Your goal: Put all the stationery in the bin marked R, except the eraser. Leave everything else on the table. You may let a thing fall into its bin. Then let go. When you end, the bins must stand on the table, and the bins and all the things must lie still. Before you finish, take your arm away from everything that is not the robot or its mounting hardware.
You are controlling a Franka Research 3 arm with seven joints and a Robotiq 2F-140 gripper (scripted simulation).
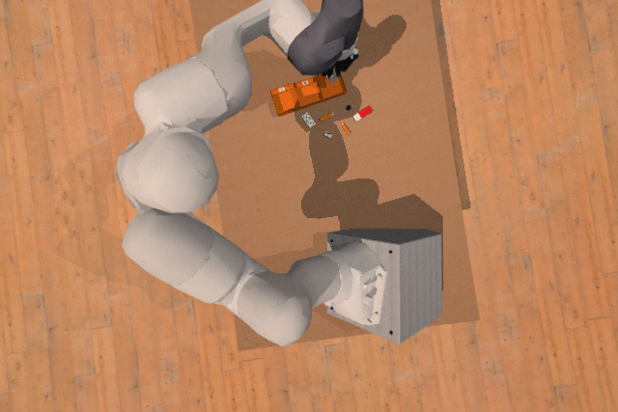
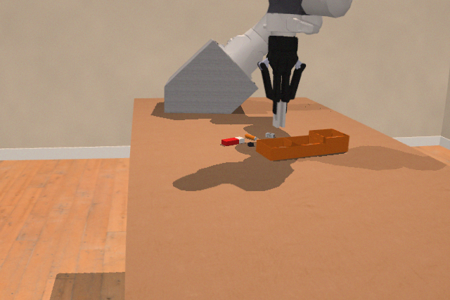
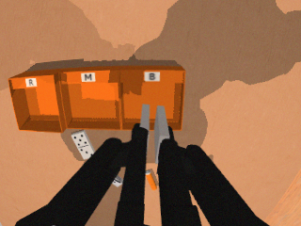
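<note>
Right now the orange bin is 9 cm below my hand, 8 cm to the left of it and 2 cm behind it. From my hand the other things lie so: white eraser (10 cm to the right, 10 cm below, 10 cm behind); then white domino (12 cm behind, 10 cm below, 8 cm to the left); then small black piece (10 cm below, 8 cm behind, 6 cm to the right).
</note>
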